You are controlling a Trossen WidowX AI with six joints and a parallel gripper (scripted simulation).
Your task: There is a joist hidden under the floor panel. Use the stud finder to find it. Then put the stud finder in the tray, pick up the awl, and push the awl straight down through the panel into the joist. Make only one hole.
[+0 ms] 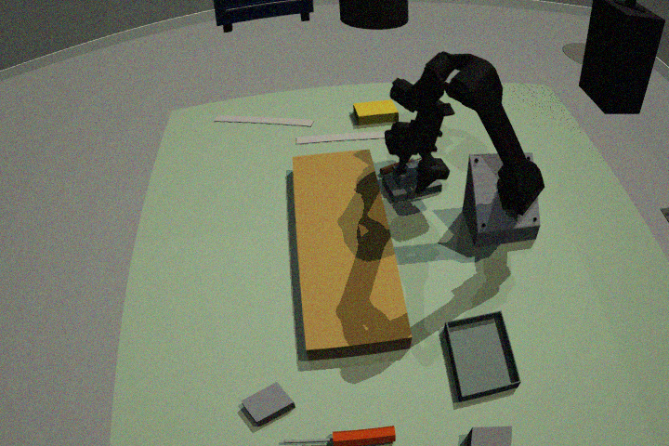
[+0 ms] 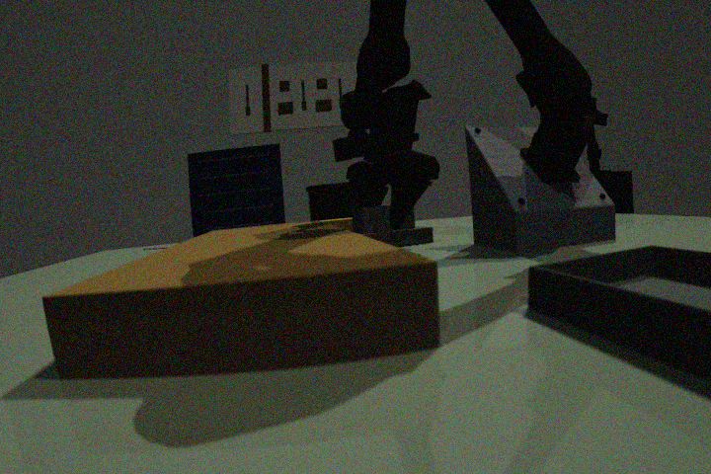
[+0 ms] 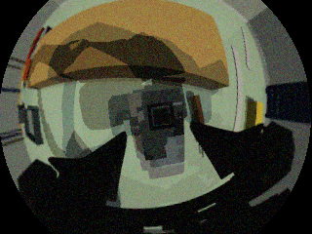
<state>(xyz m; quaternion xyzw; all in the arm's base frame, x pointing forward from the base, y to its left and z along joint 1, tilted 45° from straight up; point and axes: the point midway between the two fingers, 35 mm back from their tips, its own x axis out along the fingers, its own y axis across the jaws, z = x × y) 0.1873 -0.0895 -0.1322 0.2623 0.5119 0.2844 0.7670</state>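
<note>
The stud finder is 10 mm ahead of my gripper tip and 20 mm above it. Also, from my gripper tip: awl (20 mm behind, 80 mm to the right, 20 mm below); then yellow block (10 mm ahead, 310 mm to the right, 10 mm below); then grey tray (30 mm behind, 470 mm to the left, 10 mm below).
</note>
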